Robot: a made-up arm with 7 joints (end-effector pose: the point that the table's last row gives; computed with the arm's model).
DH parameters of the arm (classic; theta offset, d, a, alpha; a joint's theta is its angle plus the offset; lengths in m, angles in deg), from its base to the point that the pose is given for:
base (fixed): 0 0 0 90
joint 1: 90 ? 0 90
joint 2: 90 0 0 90
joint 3: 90 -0.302 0 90
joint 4: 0 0 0 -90
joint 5: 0 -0.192 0 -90
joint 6: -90 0 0 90
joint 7: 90 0 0 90
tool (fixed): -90 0 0 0
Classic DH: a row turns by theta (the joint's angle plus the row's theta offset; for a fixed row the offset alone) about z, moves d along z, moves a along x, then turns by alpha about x.
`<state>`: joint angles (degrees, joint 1 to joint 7).
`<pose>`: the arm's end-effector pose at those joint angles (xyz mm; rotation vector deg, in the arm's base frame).
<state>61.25 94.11 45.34 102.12 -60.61 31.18 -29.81</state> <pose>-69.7 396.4 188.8 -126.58 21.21 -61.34</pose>
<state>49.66 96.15 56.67 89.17 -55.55 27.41 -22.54</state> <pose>-78.2 430.8 204.8 -141.80 31.73 -63.69</pose>
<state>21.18 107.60 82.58 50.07 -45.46 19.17 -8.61</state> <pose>-79.0 506.2 256.5 144.28 -53.20 60.11</pose>
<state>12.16 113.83 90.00 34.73 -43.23 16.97 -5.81</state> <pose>-60.2 521.4 279.4 133.02 -56.08 54.55</pose>
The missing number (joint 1, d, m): -0.145
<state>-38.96 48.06 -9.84 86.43 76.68 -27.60 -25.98</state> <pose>-0.4 356.6 -300.8 14.87 -58.44 43.27</pose>
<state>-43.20 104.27 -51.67 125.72 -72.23 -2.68 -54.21</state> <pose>21.4 359.2 -118.4 -11.59 -103.78 -128.18</pose>
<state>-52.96 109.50 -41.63 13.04 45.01 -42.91 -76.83</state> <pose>128.2 615.6 56.1 123.03 -61.71 -73.82</pose>
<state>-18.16 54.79 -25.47 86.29 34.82 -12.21 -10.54</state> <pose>86.9 354.4 -290.1 5.80 -64.17 -20.86</pose>
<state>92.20 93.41 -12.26 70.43 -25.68 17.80 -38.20</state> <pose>9.8 512.9 177.3 -155.63 66.21 -51.95</pose>
